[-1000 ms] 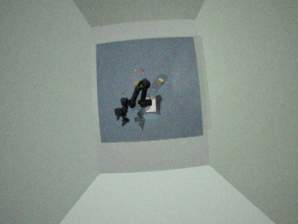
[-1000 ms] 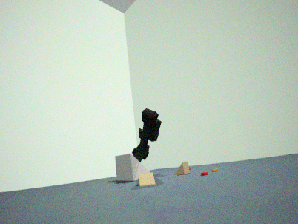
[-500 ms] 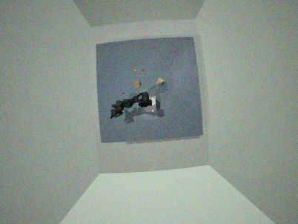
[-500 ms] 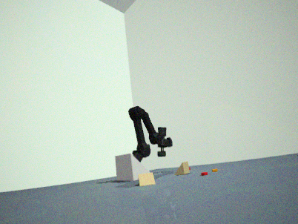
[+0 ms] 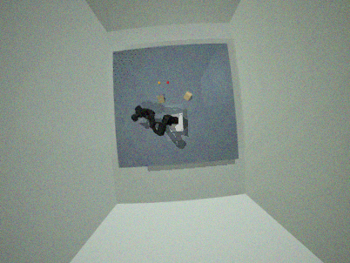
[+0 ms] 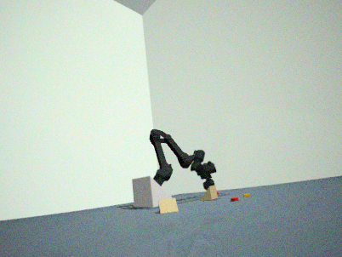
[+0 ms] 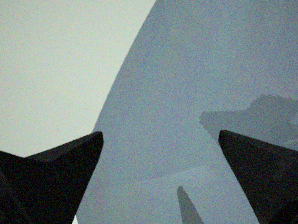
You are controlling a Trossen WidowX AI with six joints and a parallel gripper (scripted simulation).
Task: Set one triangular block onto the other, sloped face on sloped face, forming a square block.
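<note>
Right now the tan triangular block is 540 mm to the right of my gripper tip, 220 mm ahead of it and 40 mm below it. The rest, counted from my gripper tip: small red piece (360 mm ahead, 330 mm to the right, 60 mm below); then small orange piece (360 mm ahead, 240 mm to the right, 60 mm below).
</note>
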